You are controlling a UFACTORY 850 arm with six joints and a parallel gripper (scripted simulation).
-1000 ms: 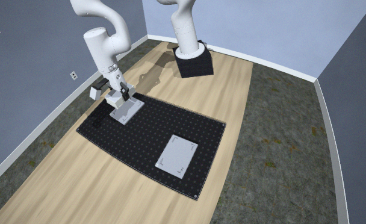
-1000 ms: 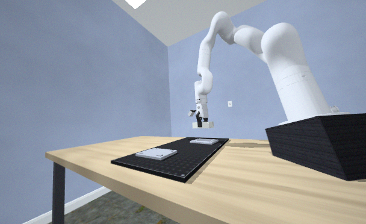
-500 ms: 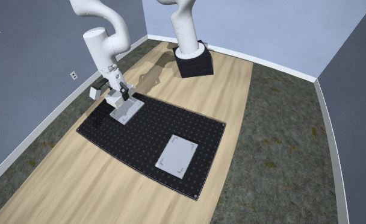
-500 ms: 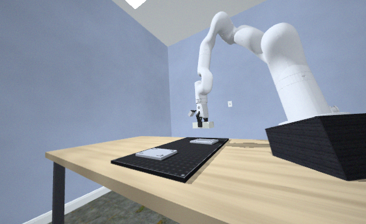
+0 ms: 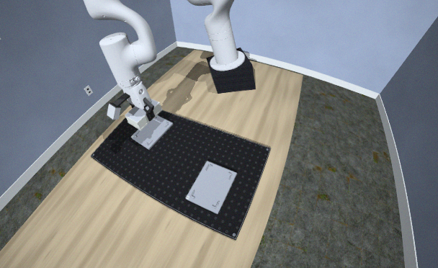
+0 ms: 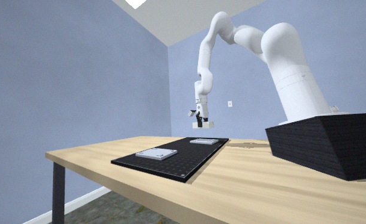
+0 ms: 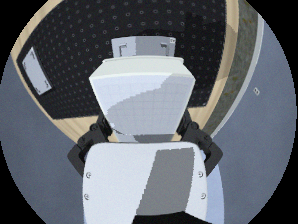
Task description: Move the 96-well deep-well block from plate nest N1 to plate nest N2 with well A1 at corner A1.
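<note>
Now: hand 110 mm above the plate nest N2. Also, from my hand: plate nest N1: 370 mm to the left, 110 mm below, 60 mm ahead; white deep-well block: right at my hand.
</note>
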